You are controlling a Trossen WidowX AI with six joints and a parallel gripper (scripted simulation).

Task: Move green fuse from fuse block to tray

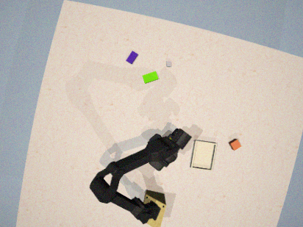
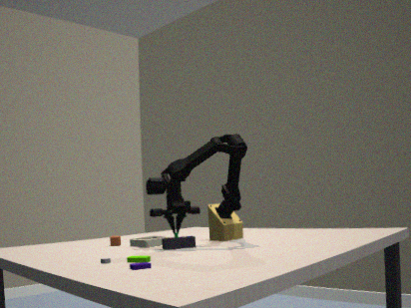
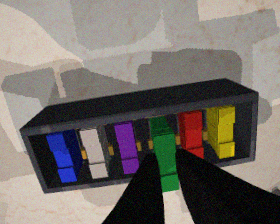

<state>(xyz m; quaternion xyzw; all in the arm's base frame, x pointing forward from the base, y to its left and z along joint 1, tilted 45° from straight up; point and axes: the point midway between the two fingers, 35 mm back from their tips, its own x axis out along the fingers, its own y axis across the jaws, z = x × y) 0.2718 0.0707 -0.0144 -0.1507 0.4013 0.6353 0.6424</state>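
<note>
Now: the purple fuse 2 cm behind my gripper tip, 1 cm to the left of it and 3 cm below it. Round my gripper tip: green fuse: 1 cm below; red fuse: 2 cm ahead, 1 cm to the right, 3 cm below; white fuse: 3 cm behind, 1 cm to the left, 3 cm below.
</note>
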